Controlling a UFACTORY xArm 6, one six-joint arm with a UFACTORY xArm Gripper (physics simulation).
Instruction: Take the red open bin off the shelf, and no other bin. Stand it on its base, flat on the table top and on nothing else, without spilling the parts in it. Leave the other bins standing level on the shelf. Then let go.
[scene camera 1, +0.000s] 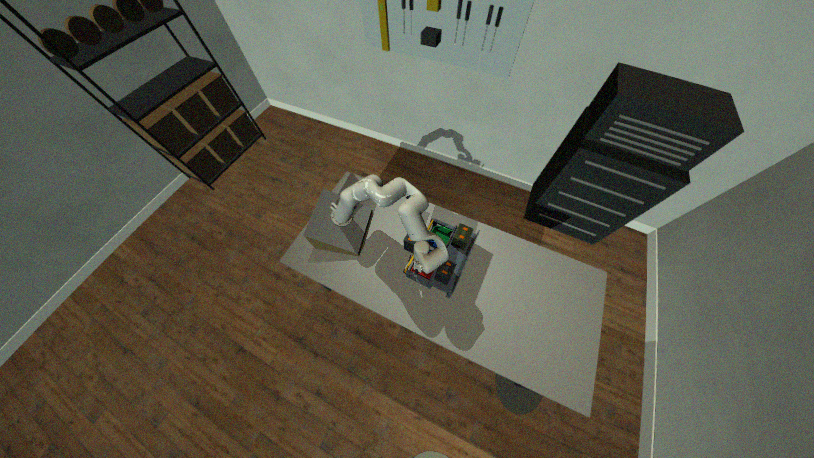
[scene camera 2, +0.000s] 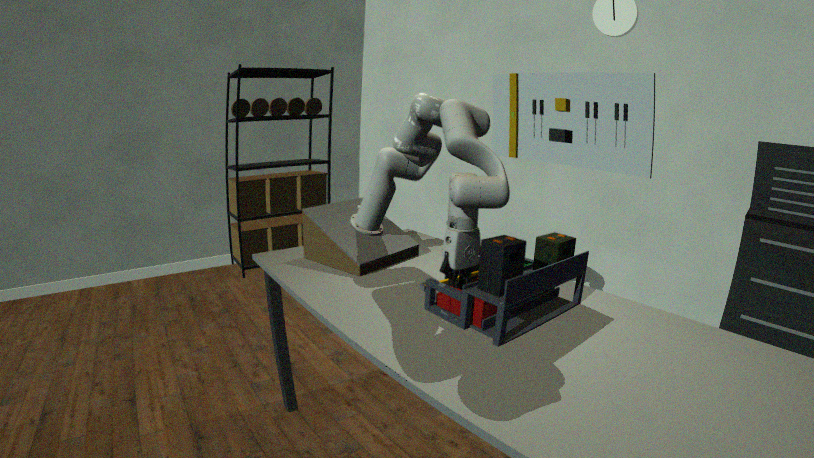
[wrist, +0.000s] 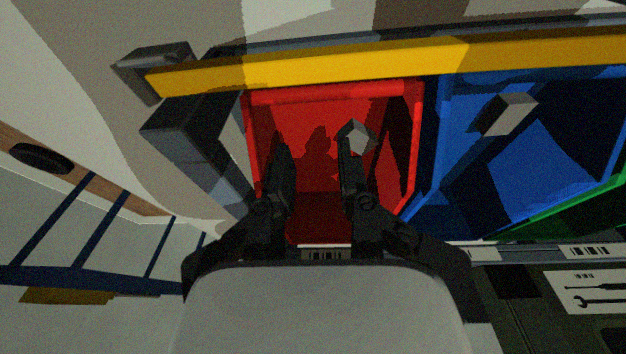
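Where they show: gripper, fingertip midpoint: (wrist: 314, 154); arm's base at its link origin: (scene camera 1: 341, 216) (scene camera 2: 366, 225).
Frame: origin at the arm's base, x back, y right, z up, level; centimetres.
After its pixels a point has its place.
Note:
The red bin (scene camera 1: 422, 274) {z -10.5, x -58.0, y -4.1 cm} (scene camera 2: 448, 303) {z -8.2, x -56.7, y -1.4 cm} (wrist: 300, 117) {z -10.4, x -55.5, y -3.8 cm} sits in the end bay of the grey shelf (scene camera 2: 543, 281) {z 1.4, x -74.9, y -16.8 cm}, behind its yellow front bar (wrist: 350, 62) {z -4.8, x -48.7, y -5.7 cm}. A small grey block (wrist: 358, 140) {z -8.9, x -56.2, y -8.9 cm} lies in the bin, close to the right-hand finger in the wrist view. My gripper (scene camera 2: 462, 280) {z -6.0, x -55.2, y -5.0 cm} (wrist: 314, 154) {z -6.0, x -55.2, y -5.0 cm} is partly open, pointing down over the red bin's opening. Nothing is held between the fingers. How deep the tips reach is hard to tell. The blue bin (wrist: 530, 167) {z -6.2, x -54.9, y -22.3 cm}, holding a grey block, and the green bin (scene camera 1: 442, 233) {z -10.4, x -52.2, y -32.8 cm} (wrist: 580, 200) {z -3.2, x -54.6, y -23.6 cm} stand beside it on the shelf.
A dark case (scene camera 2: 500, 267) {z 6.0, x -72.4, y -4.6 cm} stands close beside the gripper on the shelf's rear level. A dark green case (scene camera 1: 463, 234) {z 8.5, x -65.0, y -30.0 cm} (scene camera 2: 553, 252) {z 5.5, x -68.1, y -26.5 cm} (wrist: 520, 320) {z 4.1, x -65.0, y -25.9 cm} stands farther along. The shelf stands on the table (scene camera 1: 540, 319) {z -11.3, x -122.9, y -22.9 cm} (scene camera 2: 654, 364) {z -11.3, x -106.0, y -28.5 cm}. The arm's sloped base block (scene camera 2: 335, 250) {z -4.8, x -11.4, y 15.2 cm} is on the left.

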